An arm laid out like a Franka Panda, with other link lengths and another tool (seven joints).
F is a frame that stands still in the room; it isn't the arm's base.
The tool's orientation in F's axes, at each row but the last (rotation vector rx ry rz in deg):
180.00 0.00 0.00
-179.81 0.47 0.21
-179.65 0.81 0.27
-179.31 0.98 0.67
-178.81 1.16 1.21
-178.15 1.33 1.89
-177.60 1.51 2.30
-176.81 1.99 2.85
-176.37 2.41 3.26
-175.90 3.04 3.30
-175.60 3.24 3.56
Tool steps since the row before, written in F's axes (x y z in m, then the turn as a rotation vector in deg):
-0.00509 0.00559 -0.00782 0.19 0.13 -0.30
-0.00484 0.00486 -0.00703 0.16 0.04 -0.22
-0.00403 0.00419 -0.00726 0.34 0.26 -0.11
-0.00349 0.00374 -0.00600 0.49 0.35 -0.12
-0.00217 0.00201 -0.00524 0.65 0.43 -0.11
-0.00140 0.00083 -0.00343 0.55 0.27 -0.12
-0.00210 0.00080 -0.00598 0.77 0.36 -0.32
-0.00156 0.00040 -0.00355 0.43 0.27 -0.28
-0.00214 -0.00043 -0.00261 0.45 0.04 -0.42
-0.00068 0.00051 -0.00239 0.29 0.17 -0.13
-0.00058 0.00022 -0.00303 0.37 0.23 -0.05
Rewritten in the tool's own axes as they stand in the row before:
-0.00509 -0.00559 0.00782 0.19 -0.13 0.30
-0.00485 -0.00481 0.00706 0.16 -0.04 0.22
-0.00405 -0.00411 0.00730 0.34 -0.26 0.11
-0.00349 -0.00363 0.00607 0.49 -0.35 0.12
-0.00212 -0.00187 0.00531 0.65 -0.44 0.11
-0.00134 -0.00070 0.00348 0.55 -0.27 0.12
-0.00196 -0.00052 0.00606 0.77 -0.36 0.31
-0.00145 -0.00017 0.00361 0.43 -0.26 0.28
-0.00203 0.00065 0.00265 0.46 -0.03 0.41
-0.00060 -0.00032 0.00244 0.29 -0.17 0.13
-0.00046 0.00003 0.00306 0.36 -0.24 0.05

